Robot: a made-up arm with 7 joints. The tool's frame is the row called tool.
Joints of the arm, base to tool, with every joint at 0 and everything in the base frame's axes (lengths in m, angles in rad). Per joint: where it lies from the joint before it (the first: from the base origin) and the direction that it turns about. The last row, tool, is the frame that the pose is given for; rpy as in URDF.
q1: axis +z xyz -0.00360 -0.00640 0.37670
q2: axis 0 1 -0.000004 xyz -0.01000 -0.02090 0.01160
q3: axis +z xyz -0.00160 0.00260 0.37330
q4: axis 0 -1 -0.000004 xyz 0.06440 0.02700 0.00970
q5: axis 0 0.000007 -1 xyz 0.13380 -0.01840 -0.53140
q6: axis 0 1 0.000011 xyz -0.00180 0.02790 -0.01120
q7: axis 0 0.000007 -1 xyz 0.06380 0.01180 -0.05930
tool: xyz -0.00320 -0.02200 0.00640 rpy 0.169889 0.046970 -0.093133
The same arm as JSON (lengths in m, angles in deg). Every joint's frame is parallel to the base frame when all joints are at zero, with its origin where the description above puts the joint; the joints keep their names.
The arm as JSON. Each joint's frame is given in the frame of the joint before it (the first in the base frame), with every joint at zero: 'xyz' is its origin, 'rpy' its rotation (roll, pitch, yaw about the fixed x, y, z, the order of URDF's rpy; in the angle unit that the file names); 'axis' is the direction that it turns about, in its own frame. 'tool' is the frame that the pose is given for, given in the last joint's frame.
{
  "units": {
    "length": "m",
    "angle": "deg"
  },
  "joints": [
    {
      "name": "q1",
      "type": "revolute",
      "origin": {
        "xyz": [
          -0.0036,
          -0.0064,
          0.3767
        ],
        "rpy": [
          0.0,
          0.0,
          0.0
        ]
      },
      "axis": [
        0.0,
        0.0,
        1.0
      ]
    },
    {
      "name": "q2",
      "type": "revolute",
      "origin": {
        "xyz": [
          -0.01,
          -0.0209,
          0.0116
        ],
        "rpy": [
          0.0,
          0.0,
          0.0
        ]
      },
      "axis": [
        0.0,
        1.0,
        0.0
      ]
    },
    {
      "name": "q3",
      "type": "revolute",
      "origin": {
        "xyz": [
          -0.0016,
          0.0026,
          0.3733
        ],
        "rpy": [
          0.0,
          0.0,
          0.0
        ]
      },
      "axis": [
        0.0,
        0.0,
        1.0
      ]
    },
    {
      "name": "q4",
      "type": "revolute",
      "origin": {
        "xyz": [
          0.0644,
          0.027,
          0.0097
        ],
        "rpy": [
          0.0,
          0.0,
          0.0
        ]
      },
      "axis": [
        0.0,
        -1.0,
        0.0
      ]
    },
    {
      "name": "q5",
      "type": "revolute",
      "origin": {
        "xyz": [
          0.1338,
          -0.0184,
          -0.5314
        ],
        "rpy": [
          0.0,
          0.0,
          0.0
        ]
      },
      "axis": [
        0.0,
        0.0,
        -1.0
      ]
    },
    {
      "name": "q6",
      "type": "revolute",
      "origin": {
        "xyz": [
          -0.0018,
          0.0279,
          -0.0112
        ],
        "rpy": [
          0.0,
          0.0,
          0.0
        ]
      },
      "axis": [
        0.0,
        1.0,
        0.0
      ]
    },
    {
      "name": "q7",
      "type": "revolute",
      "origin": {
        "xyz": [
          0.0638,
          0.0118,
          -0.0593
        ],
        "rpy": [
          0.0,
          0.0,
          0.0
        ]
      },
      "axis": [
        0.0,
        0.0,
        -1.0
      ]
    }
  ],
  "tool": {
    "origin": {
      "xyz": [
        -0.0032,
        -0.022,
        0.0064
      ],
      "rpy": [
        9.73,
        2.69,
        -5.34
      ]
    }
  }
}

